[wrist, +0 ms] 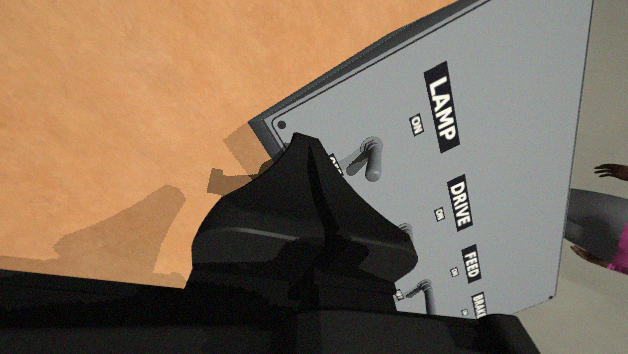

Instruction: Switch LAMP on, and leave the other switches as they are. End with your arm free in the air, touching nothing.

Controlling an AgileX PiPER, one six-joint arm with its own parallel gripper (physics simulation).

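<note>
The LAMP switch lever point(373, 164) is a short grey rod on the grey panel point(520, 125). Its tip stands nearer the partly hidden OFF label point(335, 164) than the ON label point(416, 125). The LAMP nameplate point(442, 107) is above and to the right of it. My black gripper point(301, 151) is shut and empty, with its tip over the panel's corner area, to the left of the lever in view and apart from it. Whether the tip touches the panel cannot be told.
The DRIVE lever point(406, 229) is mostly hidden behind my gripper. Another lever point(428, 298), seemingly FEED, shows at the lower right. The BRAKE nameplate point(478, 304) is cut off by my gripper's body. The orange-brown table point(125, 75) carries shadows. Part of a person point(595, 217) shows beyond the panel.
</note>
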